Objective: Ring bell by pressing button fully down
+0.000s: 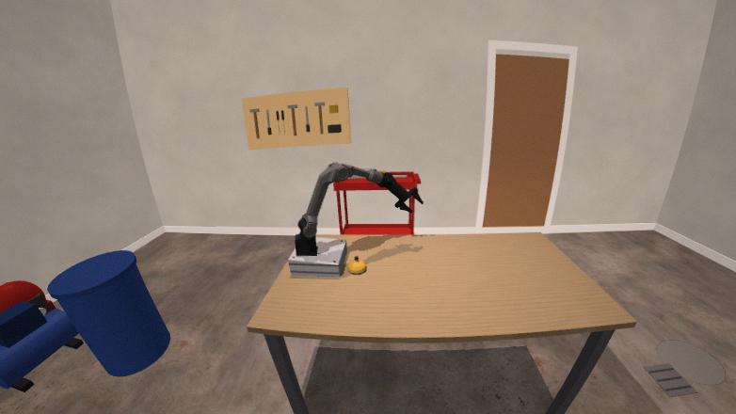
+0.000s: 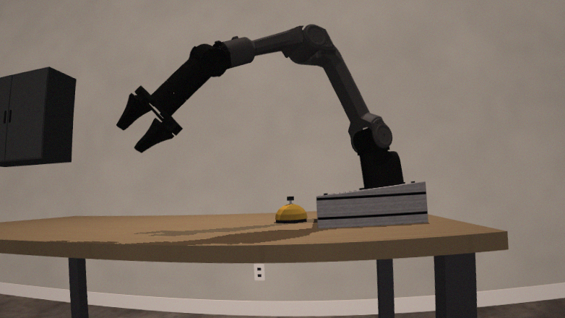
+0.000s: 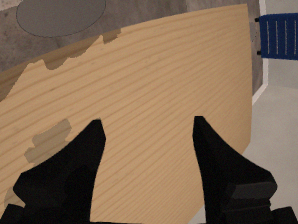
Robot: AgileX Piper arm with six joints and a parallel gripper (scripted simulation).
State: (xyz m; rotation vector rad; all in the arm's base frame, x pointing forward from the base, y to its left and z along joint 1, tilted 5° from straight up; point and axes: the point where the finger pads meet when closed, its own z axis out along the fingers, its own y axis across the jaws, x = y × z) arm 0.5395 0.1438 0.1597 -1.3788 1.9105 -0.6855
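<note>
Now: hand 330 mm past the dark button, 210 mm to the left of it and 140 mm above it. From my hand the other things lie so: yellow dome bell 330 mm behind, 210 mm to the right, 160 mm below.
</note>
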